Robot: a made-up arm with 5 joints.
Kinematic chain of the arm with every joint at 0, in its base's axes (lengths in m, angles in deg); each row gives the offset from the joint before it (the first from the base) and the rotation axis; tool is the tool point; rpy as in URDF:
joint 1: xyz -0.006 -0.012 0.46 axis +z
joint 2: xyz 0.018 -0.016 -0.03 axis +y
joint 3: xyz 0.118 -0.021 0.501 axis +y
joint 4: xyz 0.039 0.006 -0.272 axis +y
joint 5: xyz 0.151 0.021 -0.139 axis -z
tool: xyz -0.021 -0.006 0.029 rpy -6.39 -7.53 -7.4
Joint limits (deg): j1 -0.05..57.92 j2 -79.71..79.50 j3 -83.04..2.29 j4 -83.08..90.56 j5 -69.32..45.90
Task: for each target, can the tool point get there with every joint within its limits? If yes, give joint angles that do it. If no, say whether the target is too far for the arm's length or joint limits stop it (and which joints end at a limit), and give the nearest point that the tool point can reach.
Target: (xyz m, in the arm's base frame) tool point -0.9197 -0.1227 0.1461
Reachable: no: joint limits stop it (at a limit: joint 2, joint 3, joint 4, joint 5) | nearest point -0.5746 -0.0809 0.8158 | short by 0.755 m
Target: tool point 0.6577 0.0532 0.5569
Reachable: yes | joints 6.53 33.68 -48.13 -35.85 14.15
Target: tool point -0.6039 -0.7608 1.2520
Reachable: no: too far | nearest point -0.3604 -0.4559 1.0059 | short by 0.461 m
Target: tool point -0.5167 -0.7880 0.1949
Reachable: no: joint limits stop it (at a limit: joint 2, joint 3, joint 4, joint 5) | nearest point -0.3209 -0.4905 0.8158 | short by 0.716 m
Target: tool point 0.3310 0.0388 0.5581
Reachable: yes | joints 10.89 -0.18 -7.70 7.51 6.07
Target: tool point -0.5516 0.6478 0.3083
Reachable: no: joint limits stop it (at a limit: joint 1, joint 5) | nearest point 0.1363 0.2166 0.3083 | short by 0.812 m
